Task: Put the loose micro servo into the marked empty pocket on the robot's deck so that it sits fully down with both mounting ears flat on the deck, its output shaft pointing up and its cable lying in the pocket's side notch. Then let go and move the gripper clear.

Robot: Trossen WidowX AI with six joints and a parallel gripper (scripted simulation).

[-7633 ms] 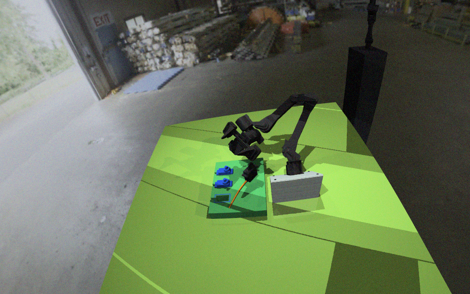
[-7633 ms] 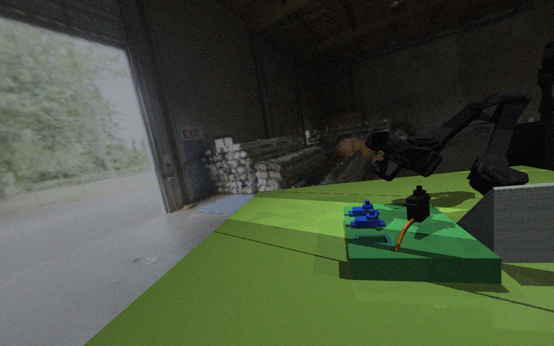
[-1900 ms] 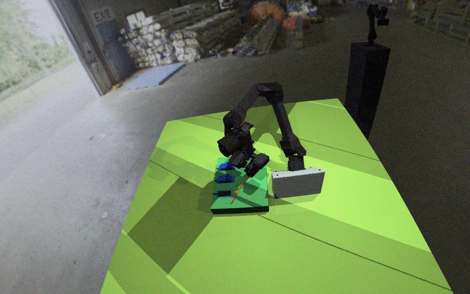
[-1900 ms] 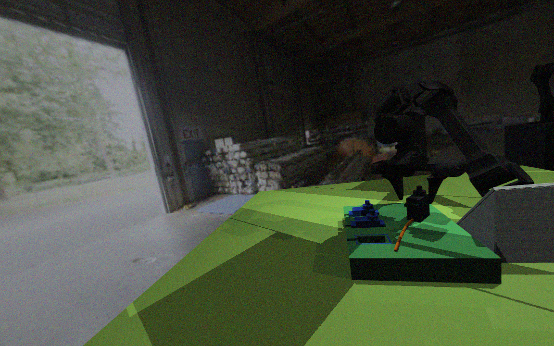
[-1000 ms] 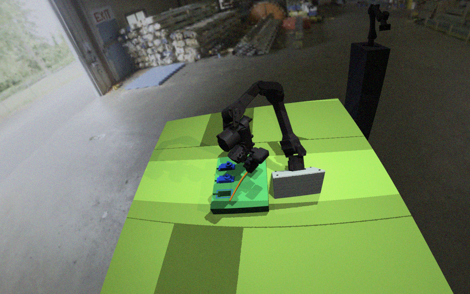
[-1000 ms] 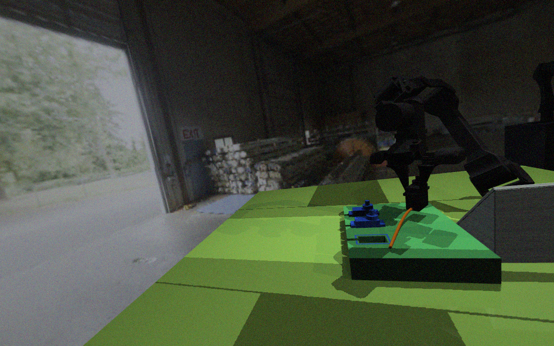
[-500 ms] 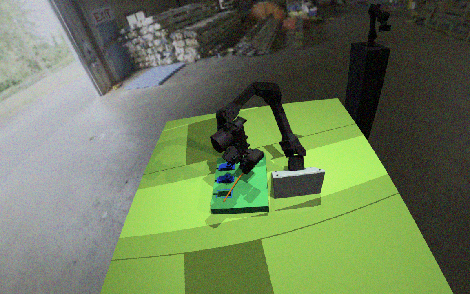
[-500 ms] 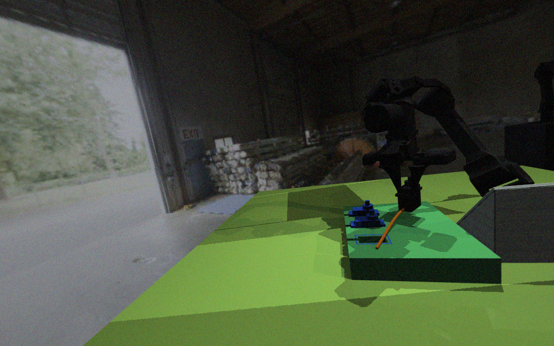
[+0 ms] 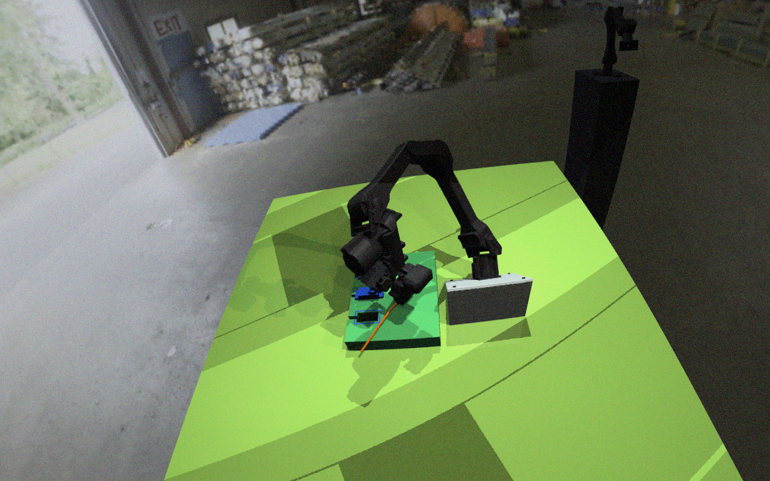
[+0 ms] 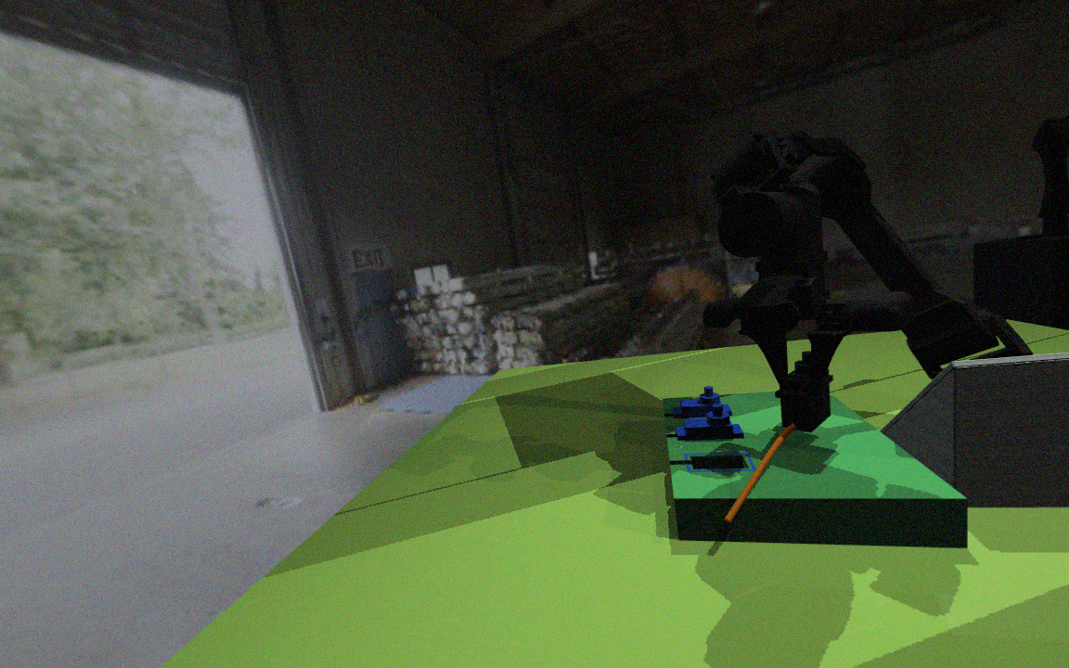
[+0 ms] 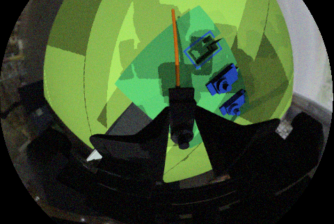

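Right now my gripper tip is 10 cm above the green deck, 5 cm to the left of it and 2 cm past it.
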